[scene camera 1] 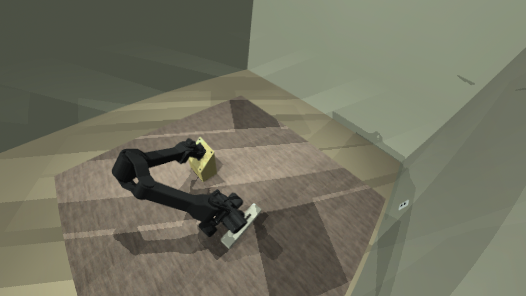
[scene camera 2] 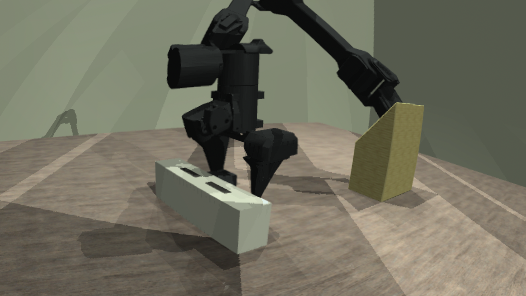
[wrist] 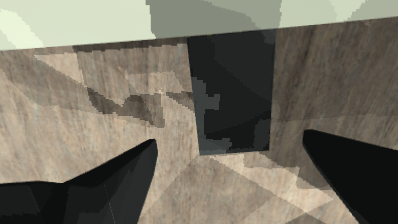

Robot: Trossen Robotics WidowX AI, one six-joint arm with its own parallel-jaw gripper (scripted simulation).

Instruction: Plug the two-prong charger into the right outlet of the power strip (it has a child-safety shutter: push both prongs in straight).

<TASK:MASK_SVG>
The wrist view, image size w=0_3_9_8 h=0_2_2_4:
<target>my gripper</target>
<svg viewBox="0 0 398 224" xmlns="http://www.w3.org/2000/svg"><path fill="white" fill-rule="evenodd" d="M156 139L148 139L64 183L48 181L0 183L0 224L137 224L155 172L158 157ZM306 129L303 134L305 150L316 169L326 179L356 221L360 224L398 224L398 150L314 129Z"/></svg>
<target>two-prong charger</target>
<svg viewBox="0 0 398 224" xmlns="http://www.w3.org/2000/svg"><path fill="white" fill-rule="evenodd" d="M277 28L186 38L200 156L269 150Z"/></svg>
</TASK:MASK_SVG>
